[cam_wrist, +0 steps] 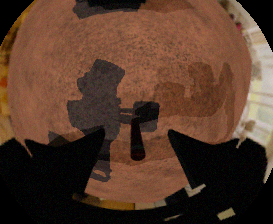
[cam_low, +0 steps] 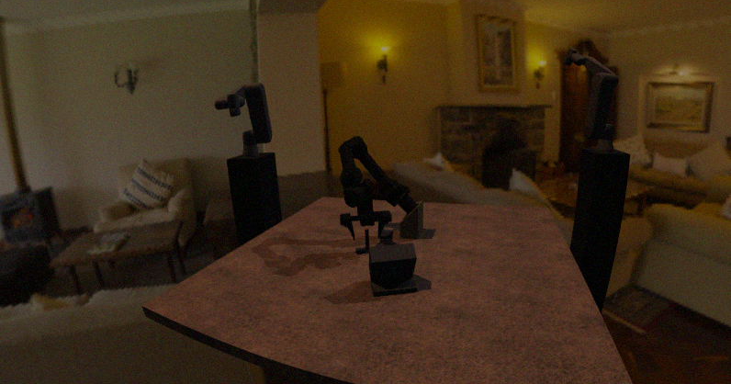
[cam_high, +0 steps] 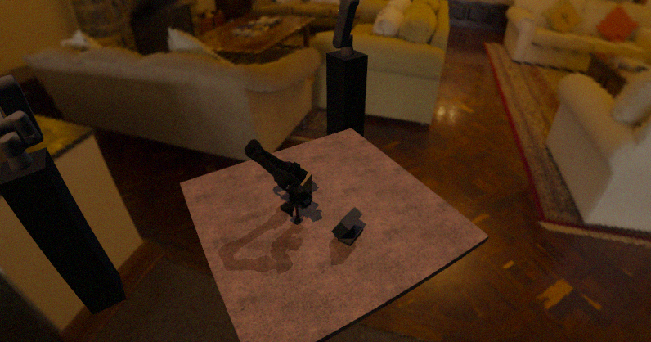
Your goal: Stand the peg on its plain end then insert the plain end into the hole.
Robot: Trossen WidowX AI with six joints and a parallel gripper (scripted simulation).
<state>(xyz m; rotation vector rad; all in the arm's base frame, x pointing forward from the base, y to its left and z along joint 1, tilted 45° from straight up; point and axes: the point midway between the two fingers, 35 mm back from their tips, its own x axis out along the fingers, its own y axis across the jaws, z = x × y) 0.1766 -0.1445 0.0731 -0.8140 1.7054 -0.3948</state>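
The sloped panel lies 24 cm ahead of my gripper tip, 14 cm to the left of it and 3 cm above it. Also, from my gripper tip: red peg (1 cm above).
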